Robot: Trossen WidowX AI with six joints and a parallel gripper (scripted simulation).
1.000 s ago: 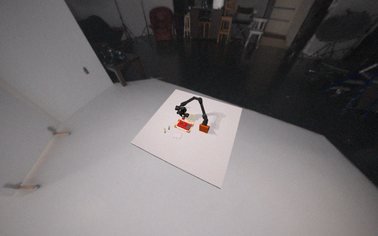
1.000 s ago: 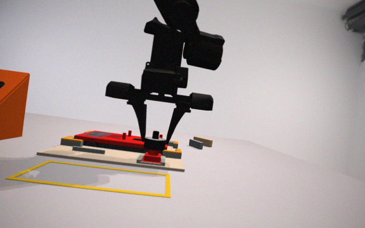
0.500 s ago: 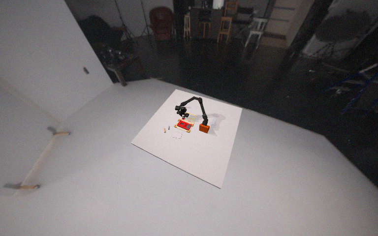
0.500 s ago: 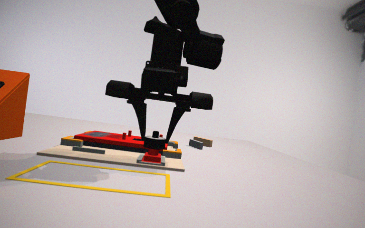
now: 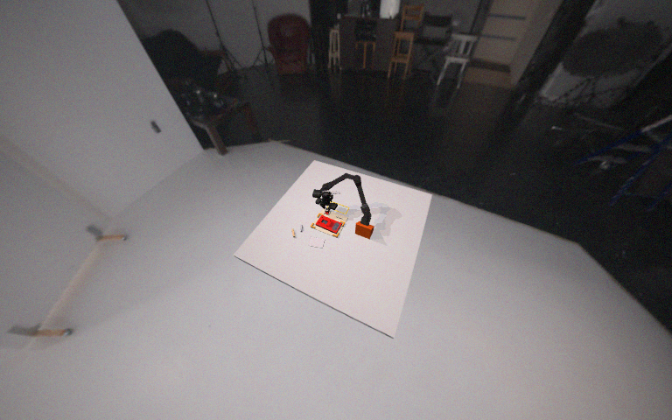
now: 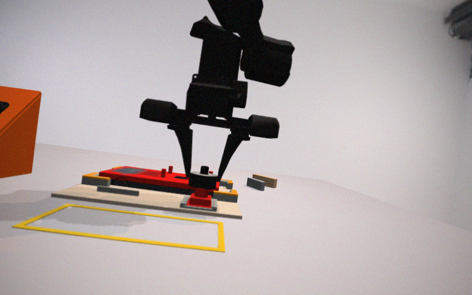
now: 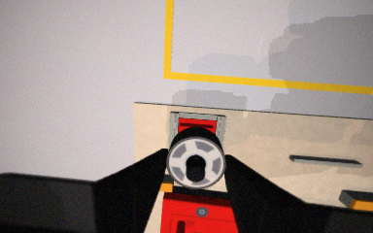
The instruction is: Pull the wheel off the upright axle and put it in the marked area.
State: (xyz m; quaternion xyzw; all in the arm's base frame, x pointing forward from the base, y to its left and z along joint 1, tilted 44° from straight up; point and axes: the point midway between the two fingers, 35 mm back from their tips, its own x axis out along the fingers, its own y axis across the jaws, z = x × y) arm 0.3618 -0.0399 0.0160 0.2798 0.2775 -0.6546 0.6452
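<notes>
Right now the upright axle is 1 cm below my gripper tip. Round my gripper tip: tan block (31 cm to the left, 15 cm ahead, 3 cm below); wheel (right at my gripper tip).
</notes>
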